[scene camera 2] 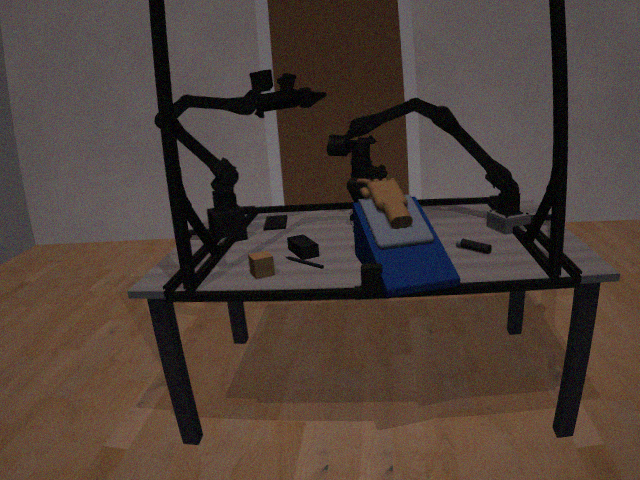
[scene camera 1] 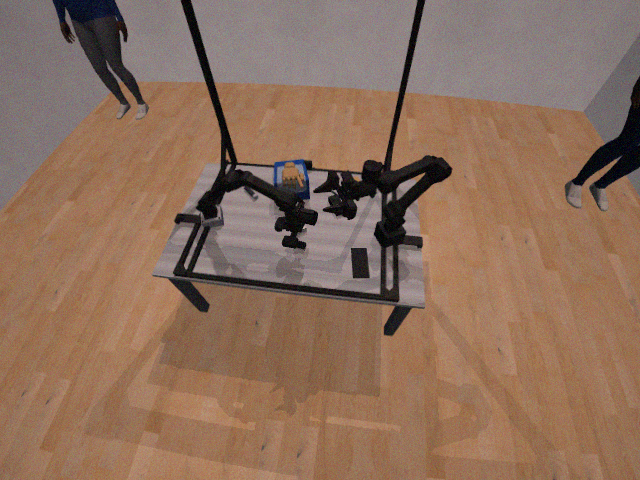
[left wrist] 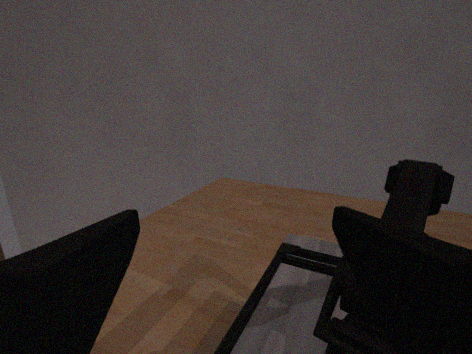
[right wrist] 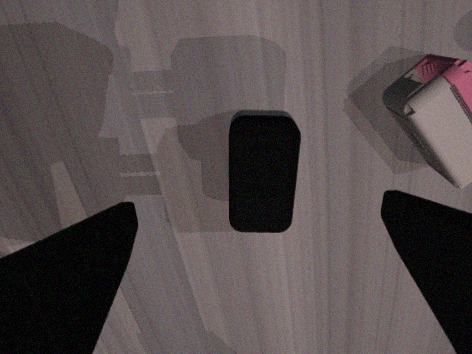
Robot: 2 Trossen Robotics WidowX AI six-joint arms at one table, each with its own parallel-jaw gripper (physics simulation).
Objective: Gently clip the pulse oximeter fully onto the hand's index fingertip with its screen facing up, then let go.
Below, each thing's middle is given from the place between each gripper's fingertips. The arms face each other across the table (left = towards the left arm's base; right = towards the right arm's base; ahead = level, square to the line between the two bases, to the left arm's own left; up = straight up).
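Scene:
The blue stand (scene camera 2: 411, 269) is 2 cm below my right hand, and it sits 41 cm behind that hand and 12 cm to the right of it.
As for the blue stand and my left hand, the hand is 22 cm to the left of the stand, 38 cm above it and 48 cm past it.

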